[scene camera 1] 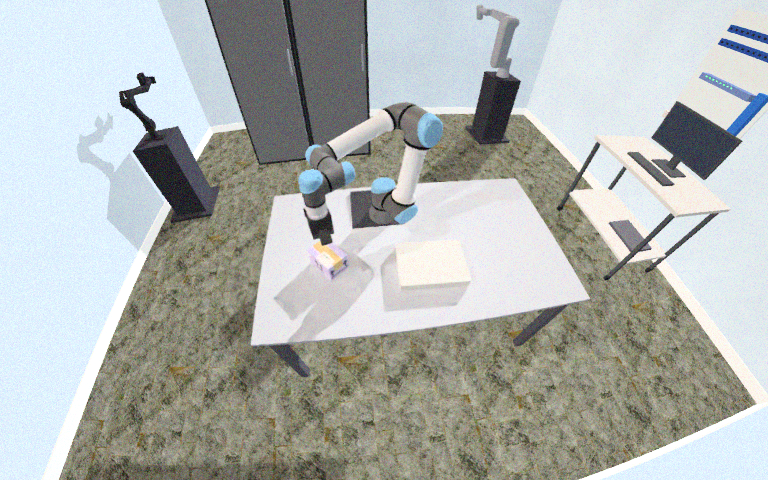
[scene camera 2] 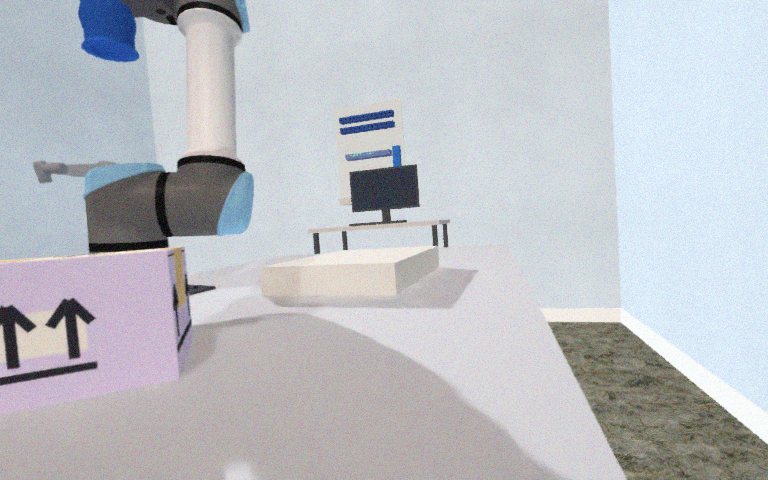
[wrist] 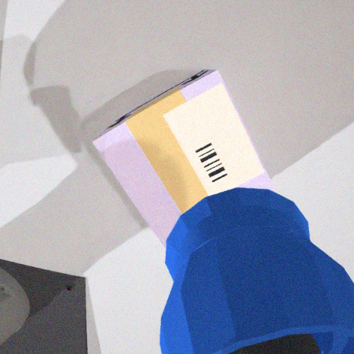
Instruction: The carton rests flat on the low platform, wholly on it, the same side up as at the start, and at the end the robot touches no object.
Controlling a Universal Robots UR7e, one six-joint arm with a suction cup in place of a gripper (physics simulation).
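Frame: origin at the arm's base, x ahead, y left, z up, level; millimetres.
Where they show: hand, tool point: [scene camera 2: 111, 51]; arm's base, link origin: [scene camera 1: 383, 213].
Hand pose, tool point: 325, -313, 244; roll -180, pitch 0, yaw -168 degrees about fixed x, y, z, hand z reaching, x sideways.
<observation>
Each offset is from my tool point to the centre of the thing, as dx, dy, dz. Level surfaces: height alone.
The carton @(-53, -7, -204) [scene camera 1: 329, 261] [scene camera 2: 135, 316] [wrist: 135, 172] is a lilac box with a yellow tape band and a cream barcode label on top. It stands upright on the table, left of the platform in scene camera 1. Its side arrows point up in scene camera 2. The low platform @(+62, +463, -229) [scene camera 1: 433, 263] [scene camera 2: 339, 281] is a flat cream block with a bare top; it does not show in the wrist view. My gripper [scene camera 1: 325, 242] [scene camera 2: 110, 58] [wrist: 237, 192], a blue suction cup, is open and holds nothing. It hangs above the carton with a gap, and hides part of the carton's top in the wrist view.
The table @(dz -253) [scene camera 1: 509, 243] carries the arm's dark base plate [scene camera 1: 362, 210] [wrist: 60, 305] at the back. A grey cabinet [scene camera 1: 334, 79] stands behind it. A desk with a monitor [scene camera 1: 695, 139] [scene camera 2: 384, 188] is on the right. Two small arms stand on dark pedestals farther off.
</observation>
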